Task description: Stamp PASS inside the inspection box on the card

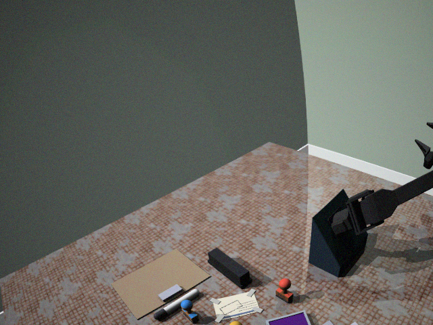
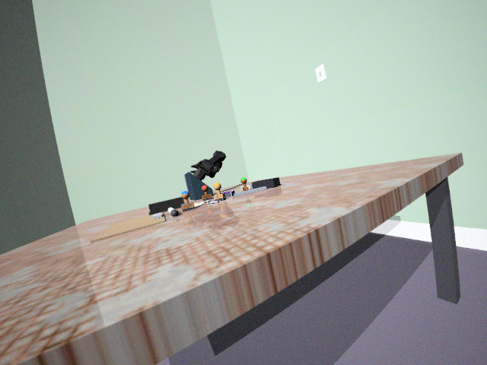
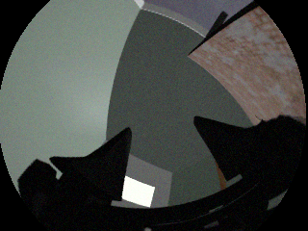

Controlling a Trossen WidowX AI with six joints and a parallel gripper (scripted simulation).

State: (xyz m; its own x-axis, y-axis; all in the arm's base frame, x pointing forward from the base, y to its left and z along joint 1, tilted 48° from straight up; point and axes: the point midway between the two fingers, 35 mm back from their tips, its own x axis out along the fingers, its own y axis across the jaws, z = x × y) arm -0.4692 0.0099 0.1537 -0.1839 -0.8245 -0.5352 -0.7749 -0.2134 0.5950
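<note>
Right now my gripper tip is 78 cm short of the green-knobbed stamp, 20 cm above it and 5 cm to the right of it. The rest, counted from my gripper tip: red-knobbed stamp: 67 cm ahead, 20 cm below, 10 cm to the right; then purple ink pad: 74 cm ahead, 21 cm below, 3 cm to the right; then white card: 77 cm ahead, 22 cm below, 17 cm to the right.
</note>
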